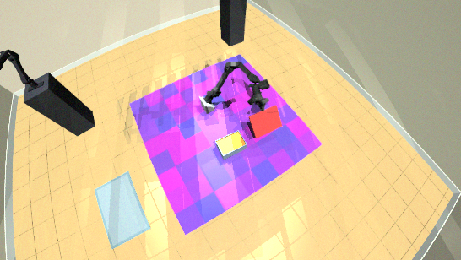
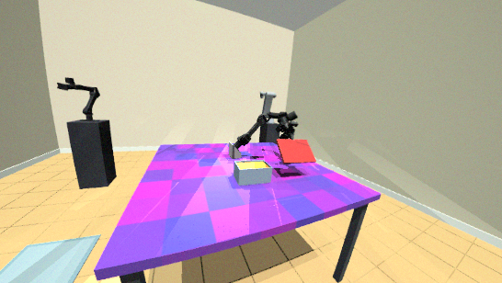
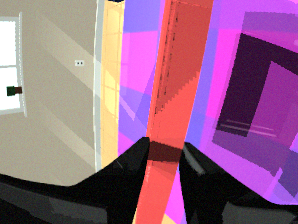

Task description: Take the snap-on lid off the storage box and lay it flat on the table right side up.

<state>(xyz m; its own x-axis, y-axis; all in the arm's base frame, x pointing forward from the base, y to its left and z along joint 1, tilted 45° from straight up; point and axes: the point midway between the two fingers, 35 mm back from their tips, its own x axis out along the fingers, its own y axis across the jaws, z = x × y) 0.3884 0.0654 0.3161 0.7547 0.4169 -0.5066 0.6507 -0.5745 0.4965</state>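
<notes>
The red lid lies 6 cm ahead of my gripper tip, 5 cm below it and 1 cm to the right of it. Also, from my gripper tip: grey storage box 30 cm to the right, 18 cm below, 4 cm ahead.
</notes>
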